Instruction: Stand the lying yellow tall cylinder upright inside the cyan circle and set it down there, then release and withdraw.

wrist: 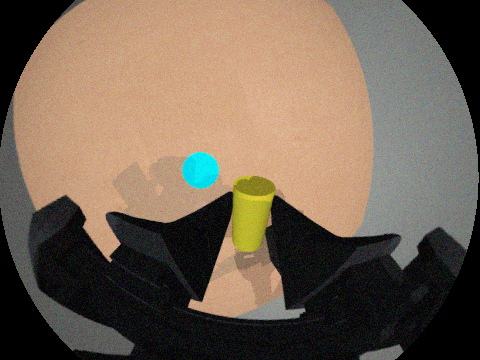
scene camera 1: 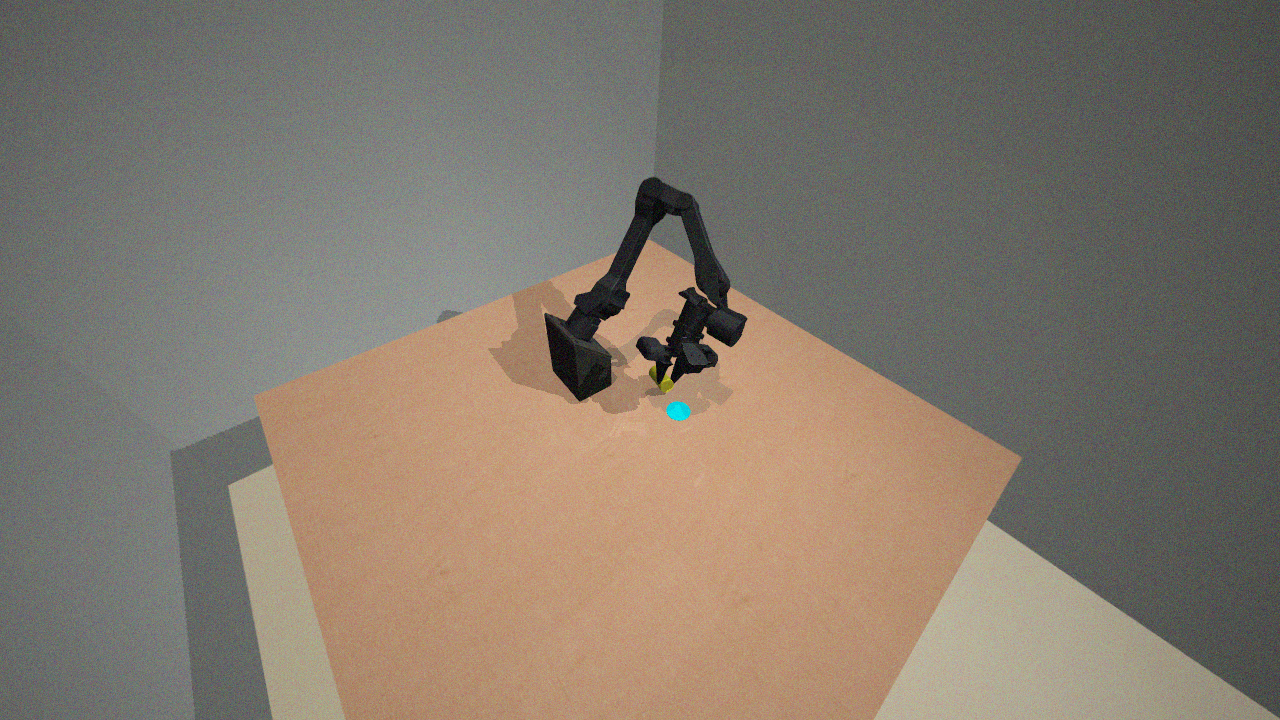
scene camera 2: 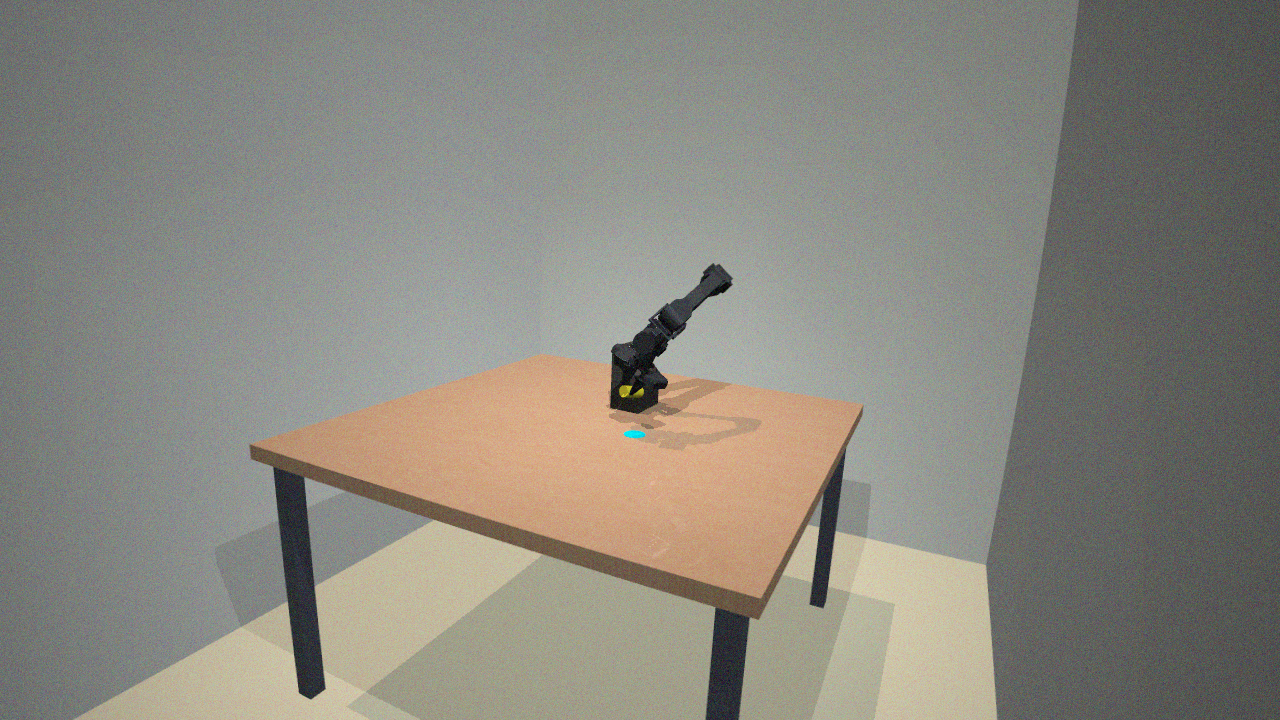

Path:
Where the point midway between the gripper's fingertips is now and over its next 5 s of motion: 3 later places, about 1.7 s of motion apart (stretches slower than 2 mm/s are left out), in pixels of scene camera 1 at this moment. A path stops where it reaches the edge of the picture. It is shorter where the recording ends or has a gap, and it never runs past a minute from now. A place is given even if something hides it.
The gripper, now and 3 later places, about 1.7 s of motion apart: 664, 383; 660, 390; 665, 391; 675, 384

